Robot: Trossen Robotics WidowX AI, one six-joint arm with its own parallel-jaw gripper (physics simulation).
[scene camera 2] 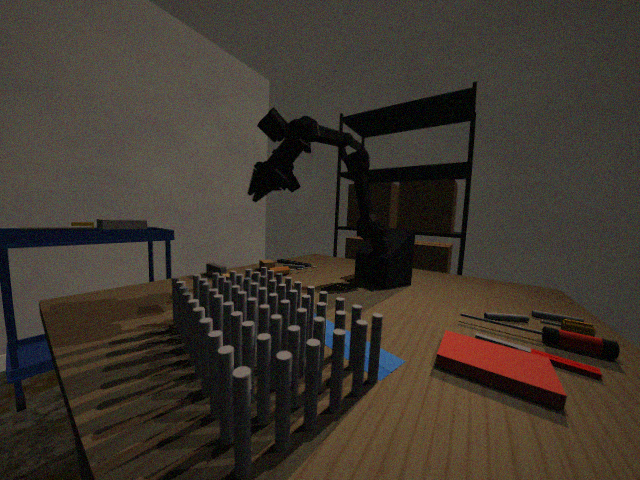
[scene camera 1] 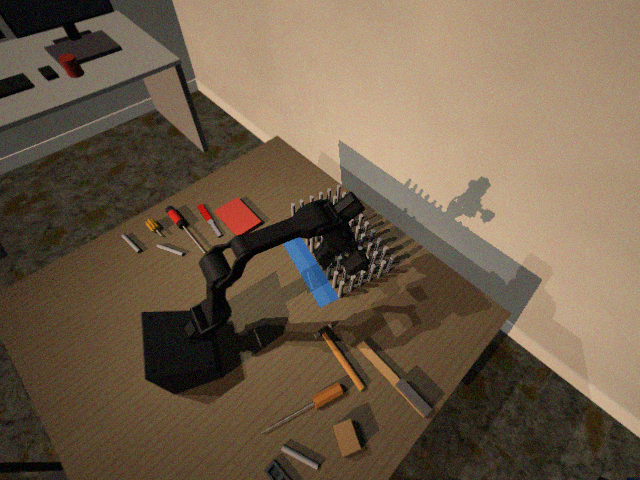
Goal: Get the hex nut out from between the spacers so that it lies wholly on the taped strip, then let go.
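Pixels of known places: gripper, fingertip midpoint: (scene camera 2: 251, 197); arm's base, origin of the base link: (scene camera 2: 381, 248) (scene camera 1: 194, 330).
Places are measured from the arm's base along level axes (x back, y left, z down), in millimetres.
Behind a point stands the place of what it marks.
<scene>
The spacers (scene camera 1: 385, 258) (scene camera 2: 283, 397) are many upright grey posts standing in close rows on the wooden table. The taped strip (scene camera 1: 321, 291) @[x -413, y -121, z 146 mm] (scene camera 2: 383, 363) @[x -497, y 190, z 146 mm], blue and flat, lies along the side of the rows nearer the arm's base; posts hide part of it in scene camera 2. My gripper (scene camera 1: 339, 259) (scene camera 2: 273, 192) is open with nothing between its fingers. It points downward, well above the spacer tops in scene camera 2, and covers the middle of the rows in scene camera 1. The hex nut does not show in either view; posts and the gripper may hide it.
A red block (scene camera 1: 238, 215) @[x -392, y 356, z 125 mm] (scene camera 2: 498, 366) @[x -420, y 361, z 125 mm] lies near one end of the strip. Beyond the other end lie a hammer (scene camera 1: 343, 360) @[x -290, y -351, z 126 mm] and a wooden-handled tool (scene camera 1: 382, 365) @[x -371, y -447, z 128 mm]. A translucent panel (scene camera 1: 439, 235) stands behind the spacers along the table's edge.
</scene>
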